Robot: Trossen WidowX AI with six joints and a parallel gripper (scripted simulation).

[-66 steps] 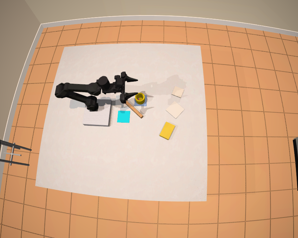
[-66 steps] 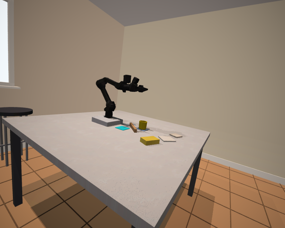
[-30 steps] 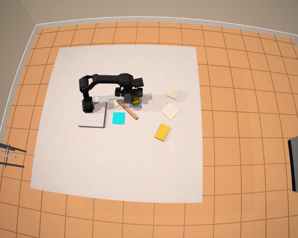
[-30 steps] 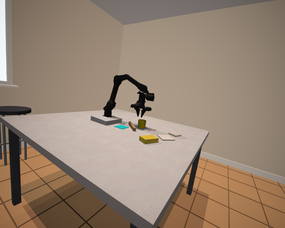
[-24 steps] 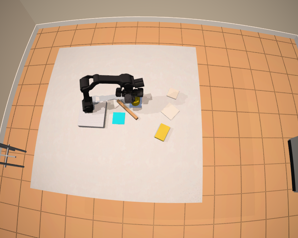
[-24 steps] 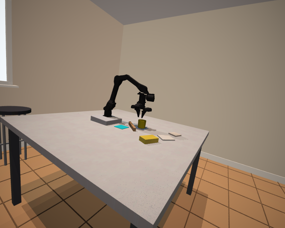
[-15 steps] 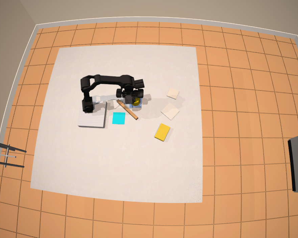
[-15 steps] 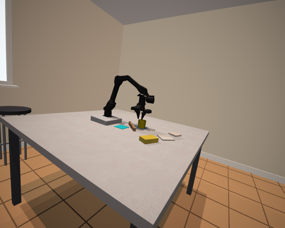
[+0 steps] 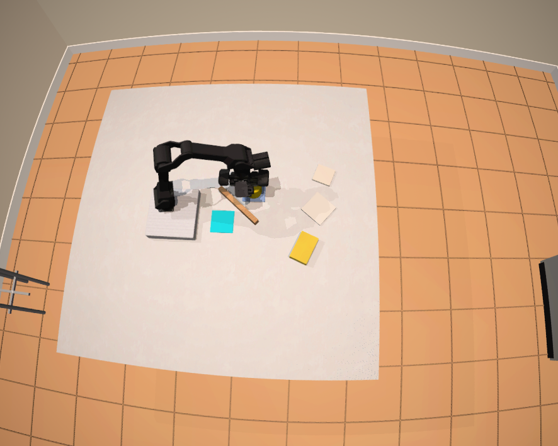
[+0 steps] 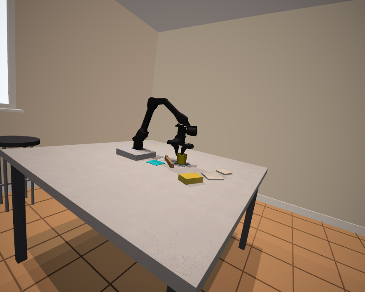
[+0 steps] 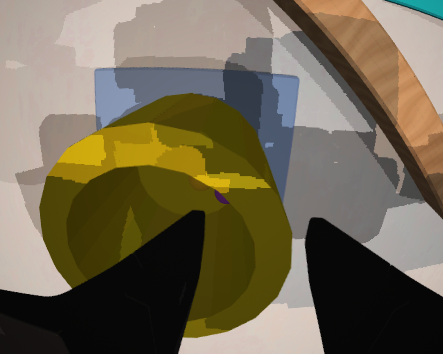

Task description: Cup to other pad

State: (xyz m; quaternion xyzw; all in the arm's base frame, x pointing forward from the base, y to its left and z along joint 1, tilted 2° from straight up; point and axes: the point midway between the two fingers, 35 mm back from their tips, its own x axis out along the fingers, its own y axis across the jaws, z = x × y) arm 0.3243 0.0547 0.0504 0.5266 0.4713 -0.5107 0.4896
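Now: gripper tip 20 mm short of the yellow cup and 10 mm above it. Also, from my gripper tip: cyan pad (130 mm to the right, 100 mm behind, 60 mm below); then blue pad (60 mm below, 30 mm ahead); then wooden stick (60 mm to the right, 50 mm below, 40 mm behind).
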